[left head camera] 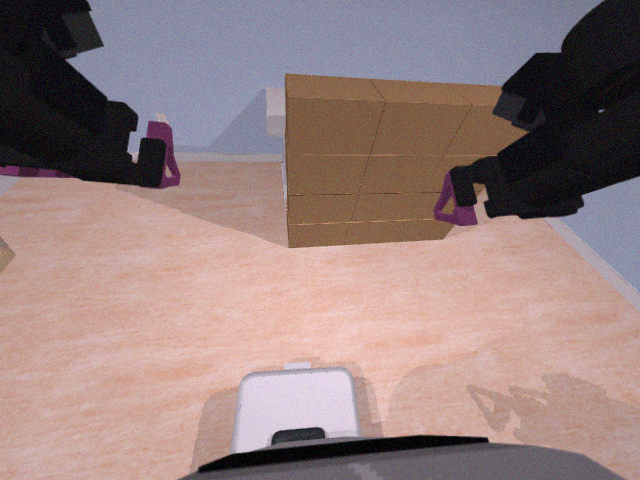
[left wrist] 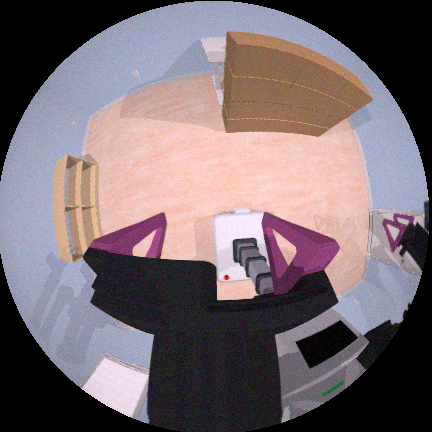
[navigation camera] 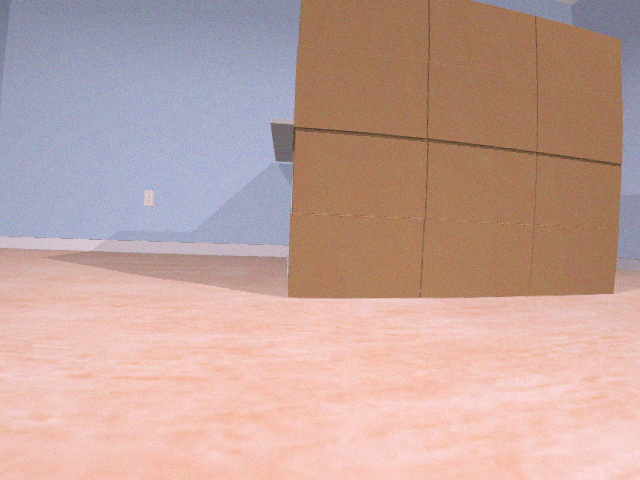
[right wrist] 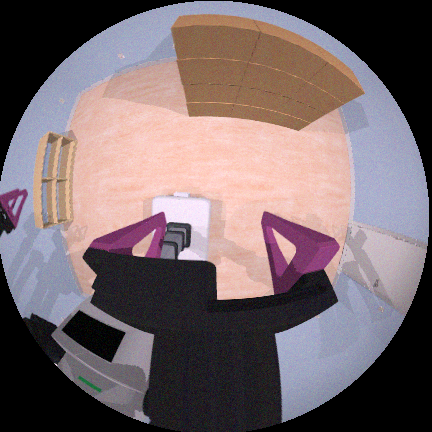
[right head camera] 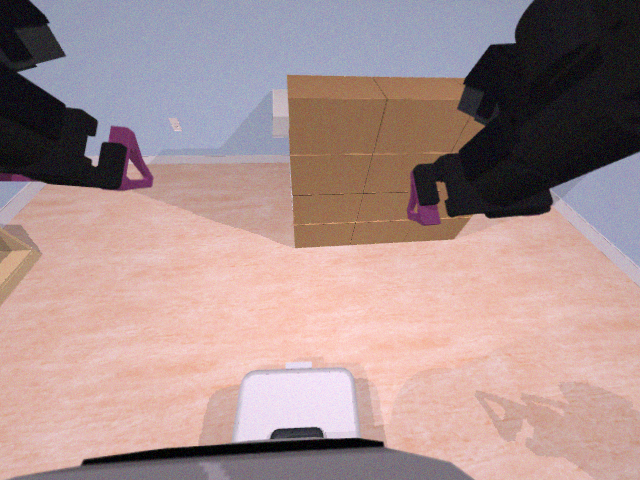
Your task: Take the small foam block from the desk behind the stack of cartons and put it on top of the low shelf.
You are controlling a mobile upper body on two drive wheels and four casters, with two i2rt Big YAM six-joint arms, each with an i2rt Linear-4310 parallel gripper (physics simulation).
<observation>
same spot on stack of brown cartons: [right head camera: 354, 140] = [left head camera: 352, 141]
</observation>
